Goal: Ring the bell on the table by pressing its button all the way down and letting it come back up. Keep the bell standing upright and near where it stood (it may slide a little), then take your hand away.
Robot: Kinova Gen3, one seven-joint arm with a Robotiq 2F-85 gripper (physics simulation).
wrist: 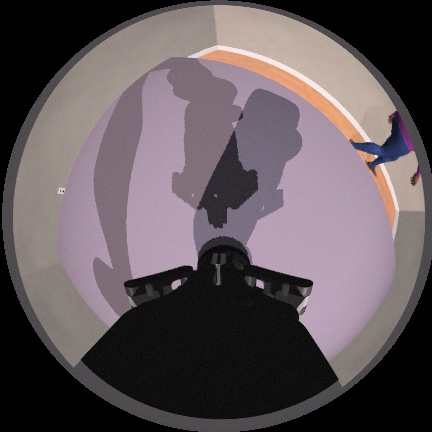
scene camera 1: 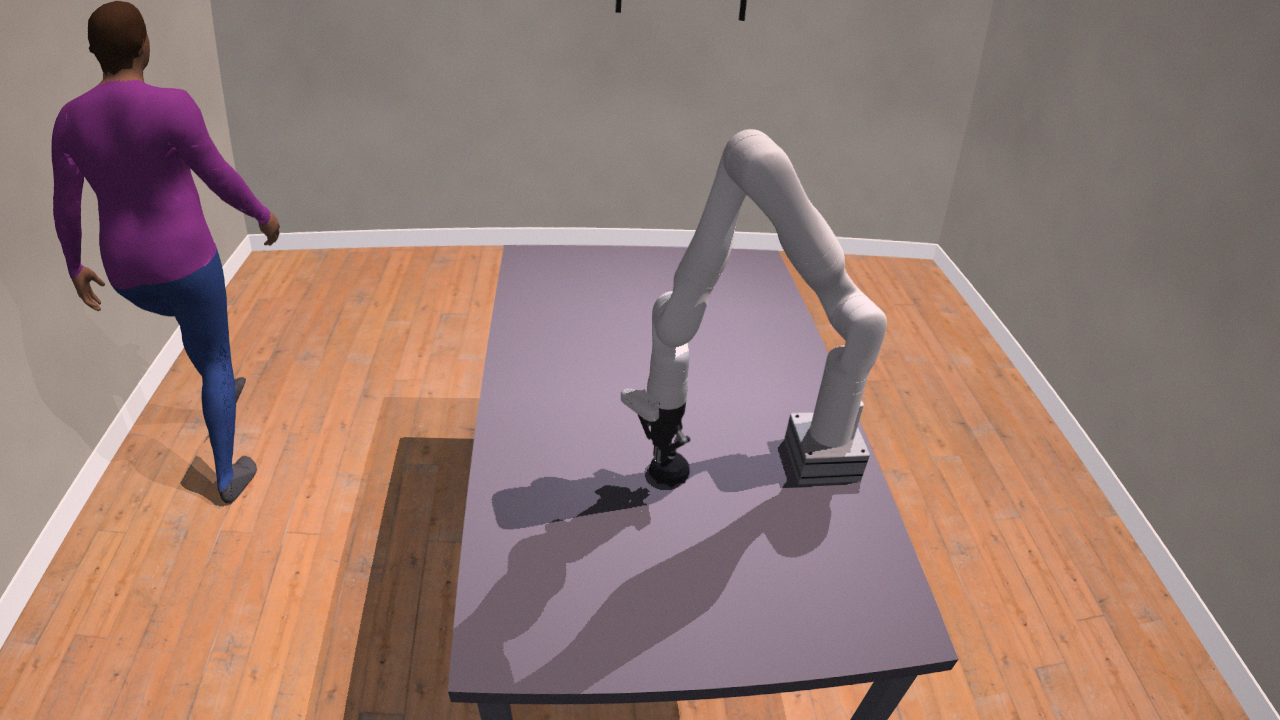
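Where they show: gripper, fingertip midpoint: [wrist: 219, 260] [scene camera 1: 660, 460]; arm's base, origin of the base link: [scene camera 1: 830, 432].
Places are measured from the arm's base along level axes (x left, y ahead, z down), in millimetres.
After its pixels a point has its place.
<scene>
A dark, dome-shaped bell [scene camera 1: 667, 473] @(x -3, y 362, z 46 mm) [wrist: 223, 244] @(x -15, y 384, z 65 mm) stands upright on the purple table [scene camera 1: 760, 617] @(x 363, y 293, z 77 mm) [wrist: 320, 225] @(x -163, y 484, z 77 mm). My gripper [scene camera 1: 665, 458] @(x -14, y 377, z 16 mm) [wrist: 219, 260] @(x -14, y 377, z 16 mm) is shut and empty, and points straight down over the bell. In the scene view its fingertips are at the top of the bell, where the button is. The button is hidden behind the fingertips, so how far down it stands cannot be told. In the wrist view the front of the bell's rim shows past the fingertips, and the gripper body covers the rest.
The arm's base [scene camera 1: 825, 461] @(x 69, y 42, z 12 mm) stands on the table to the right of the bell. A person [scene camera 1: 147, 197] [wrist: 395, 145] in a purple top and blue trousers is on the wooden floor to the left of the table. Shadows of the arm lie across the table top.
</scene>
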